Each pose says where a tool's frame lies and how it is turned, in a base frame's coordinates. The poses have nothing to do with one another.
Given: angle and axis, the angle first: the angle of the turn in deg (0 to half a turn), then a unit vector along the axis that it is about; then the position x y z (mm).
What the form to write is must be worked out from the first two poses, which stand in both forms.
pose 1, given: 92.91 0.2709 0.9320 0.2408 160 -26 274
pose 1, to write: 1.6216 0.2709 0.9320 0.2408 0.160 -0.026 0.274
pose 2, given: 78.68 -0.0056 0.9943 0.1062 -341 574 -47
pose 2, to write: 1.3732 -0.0056 0.9943 0.1062 -0.341 0.574 -0.047
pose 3, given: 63.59 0.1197 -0.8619 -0.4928 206 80 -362
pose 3, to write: 1.1099 0.1197 -0.8619 -0.4928 0.206 0.080 -0.362
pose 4, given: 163.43 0.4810 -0.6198 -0.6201 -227 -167 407
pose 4, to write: 2.8524 0.4810 -0.6198 -0.6201 -0.227 -0.167 0.407
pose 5, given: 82.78 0.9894 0.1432 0.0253 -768 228 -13
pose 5, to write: 1.4448 0.9894 0.1432 0.0253 -0.768 0.228 -0.013
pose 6, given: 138.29 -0.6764 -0.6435 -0.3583 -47 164 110
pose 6, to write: 2.4136 -0.6764 -0.6435 -0.3583 -0.047 0.164 0.110
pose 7, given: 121.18 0.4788 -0.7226 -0.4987 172 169 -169
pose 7, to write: 2.1150 0.4788 -0.7226 -0.4987 0.172 0.169 -0.169
